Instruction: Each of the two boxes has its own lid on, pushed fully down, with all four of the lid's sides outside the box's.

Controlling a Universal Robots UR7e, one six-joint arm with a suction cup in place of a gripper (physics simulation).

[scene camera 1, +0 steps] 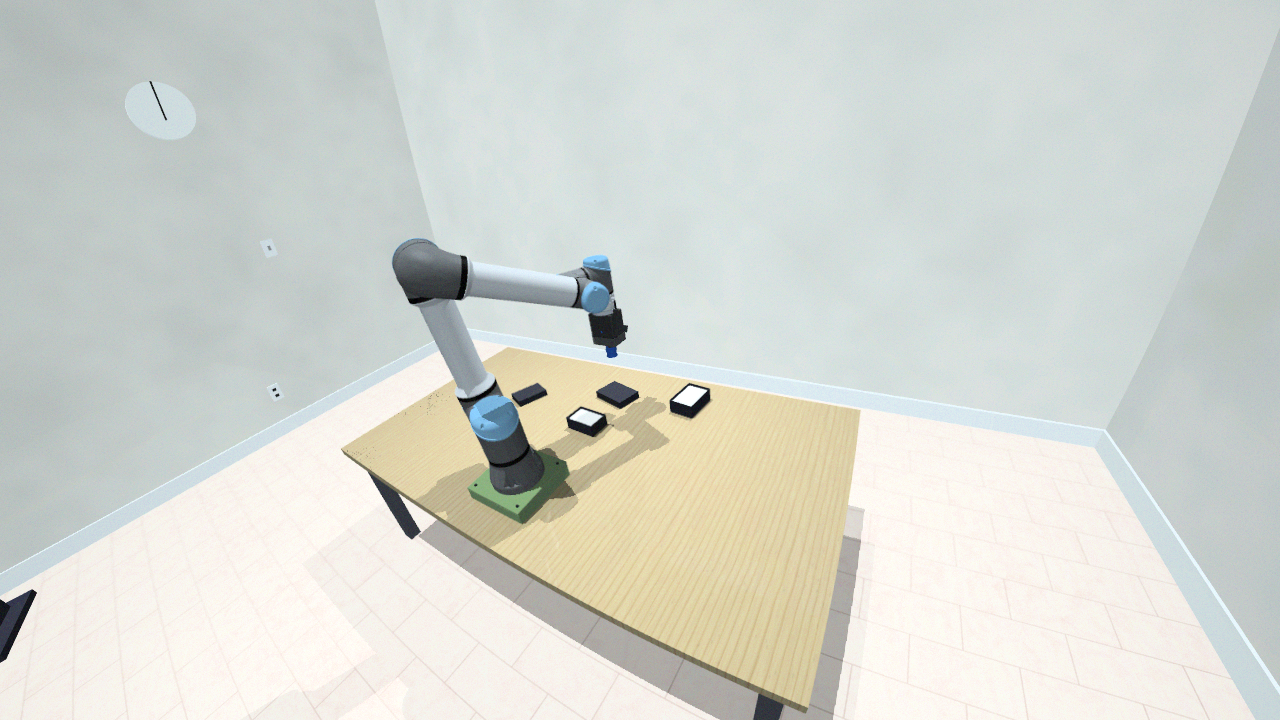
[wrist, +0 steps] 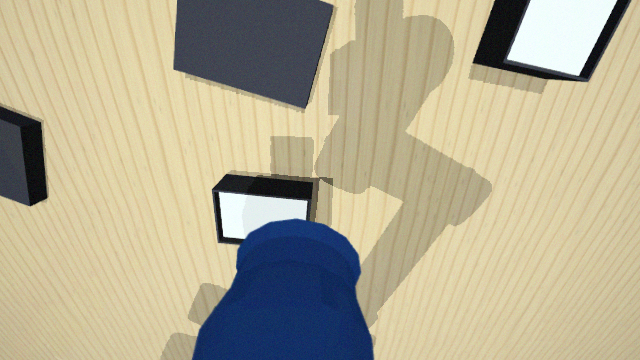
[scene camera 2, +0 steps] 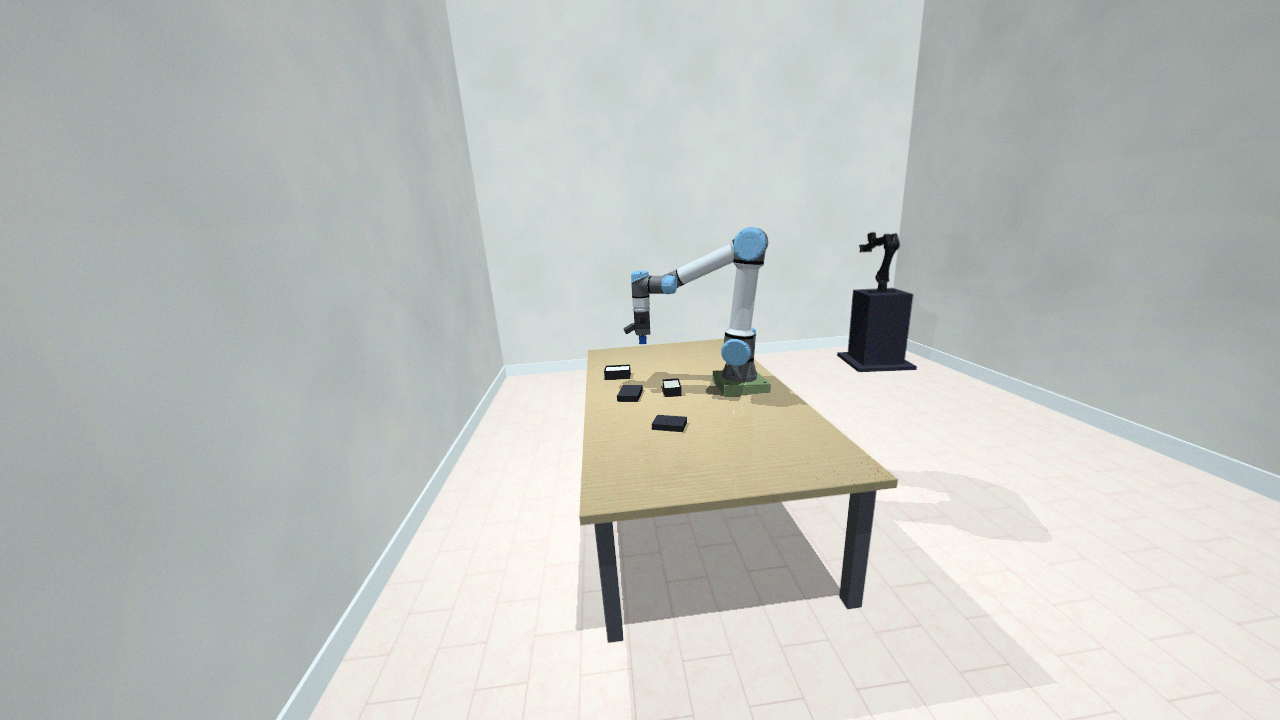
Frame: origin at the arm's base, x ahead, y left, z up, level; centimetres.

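Seen in the pictures: end effector, tool point: [scene camera 1: 612,355] [wrist: 297,271] [scene camera 2: 642,343]; arm's base, origin of the base link: [scene camera 1: 518,474] [scene camera 2: 739,376].
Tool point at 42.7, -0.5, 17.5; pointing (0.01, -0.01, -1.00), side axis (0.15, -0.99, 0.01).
Observation:
Pixels of each thing's middle, then the offset from my tool point to it, as dx, dy, dz. Level surfaces: height alone.
- larger box, body centre: [scene camera 1: 690,400] [scene camera 2: 617,372] +14.9, -18.7, -19.7
- smaller box, body centre: [wrist: 265,212] [scene camera 1: 586,421] [scene camera 2: 671,387] -12.1, +4.5, -20.0
- larger dark lid, body centre: [wrist: 252,39] [scene camera 1: 617,394] [scene camera 2: 630,393] +6.6, +7.5, -20.7
- smaller dark lid, body centre: [wrist: 3,154] [scene camera 2: 669,423] [scene camera 1: 529,394] -10.6, +38.6, -20.9
- wooden table, its level: dz -22.1
My suction gripper [scene camera 1: 611,352] [scene camera 2: 642,340] [wrist: 298,225] is a blue cup pointing down, in the air above the table, with nothing on it. The larger box [scene camera 1: 689,400] [scene camera 2: 616,371] [wrist: 560,35] is black with a white inside and has no lid on. The smaller box [scene camera 1: 587,420] [scene camera 2: 671,387] [wrist: 265,212] is alike, uncovered, and partly hidden by the cup in the wrist view. The larger dark lid [scene camera 1: 617,394] [scene camera 2: 630,392] [wrist: 250,47] lies flat on the table between the boxes and the smaller dark lid [scene camera 1: 529,394] [scene camera 2: 669,422] [wrist: 12,160], which also lies on the table.
The wooden table [scene camera 1: 733,501] [scene camera 2: 716,456] carries the arm's green base plate [scene camera 1: 523,501] [scene camera 2: 760,385] near one long edge. The arm's shadow falls across the table between the boxes. A dark pedestal [scene camera 2: 881,326] with a small black arm stands on the floor beyond the table.

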